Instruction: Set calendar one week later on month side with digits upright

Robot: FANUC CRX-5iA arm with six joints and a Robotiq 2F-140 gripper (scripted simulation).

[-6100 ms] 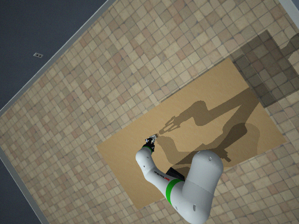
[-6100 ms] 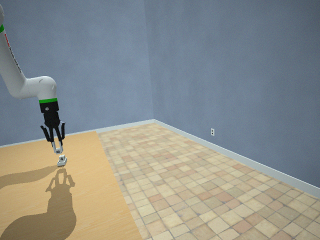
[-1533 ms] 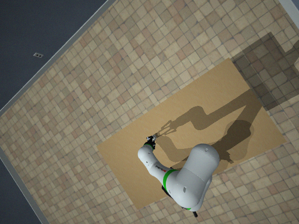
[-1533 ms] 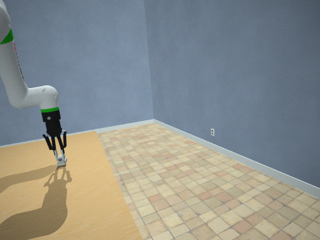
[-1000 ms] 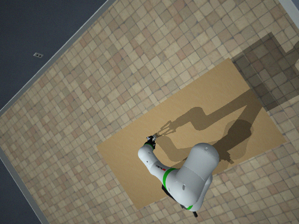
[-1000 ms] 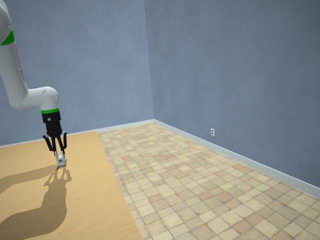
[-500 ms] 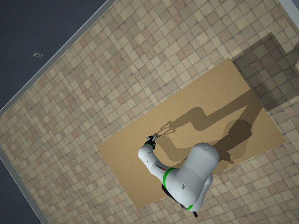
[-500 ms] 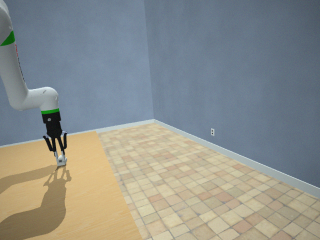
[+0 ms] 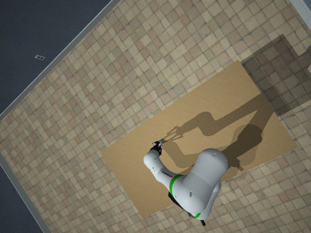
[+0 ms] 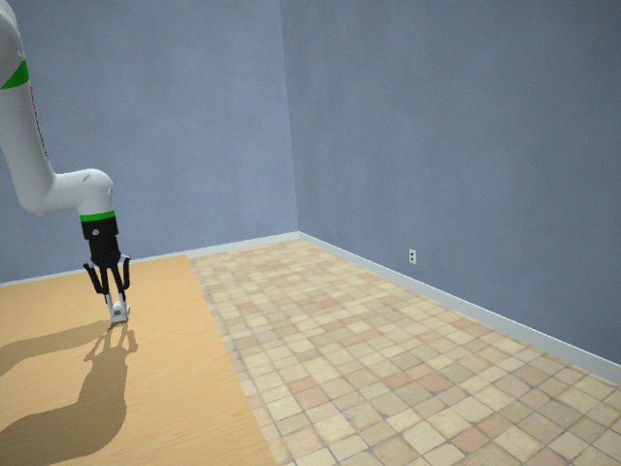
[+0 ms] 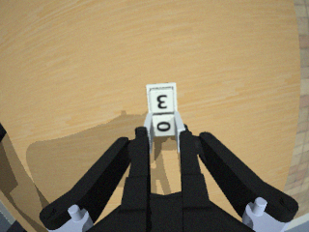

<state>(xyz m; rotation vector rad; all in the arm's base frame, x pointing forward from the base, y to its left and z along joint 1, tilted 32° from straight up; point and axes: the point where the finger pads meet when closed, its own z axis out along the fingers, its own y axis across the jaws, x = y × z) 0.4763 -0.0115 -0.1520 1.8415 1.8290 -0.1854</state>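
Now: hand 40 mm above the white tray and 20 mm to the right of it.
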